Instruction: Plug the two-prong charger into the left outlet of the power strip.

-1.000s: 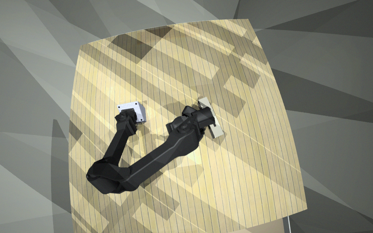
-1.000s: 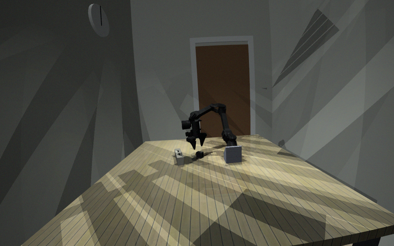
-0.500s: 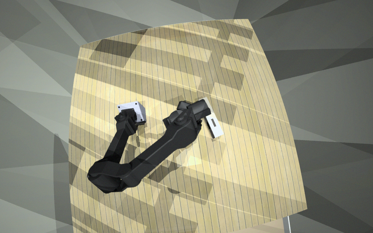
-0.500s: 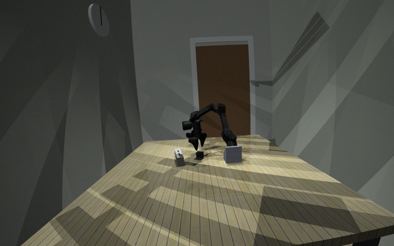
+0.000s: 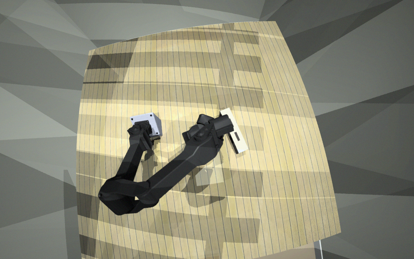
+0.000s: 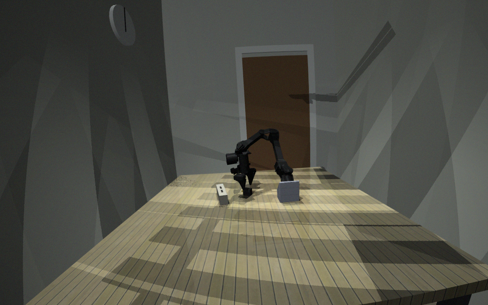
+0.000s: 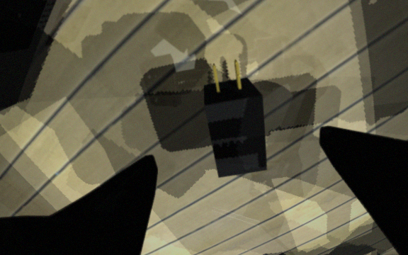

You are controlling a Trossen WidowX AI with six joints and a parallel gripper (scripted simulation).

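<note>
My gripper tip is now 10 mm short of the two-prong charger, 10 mm to the left of it and 30 mm above it.
</note>
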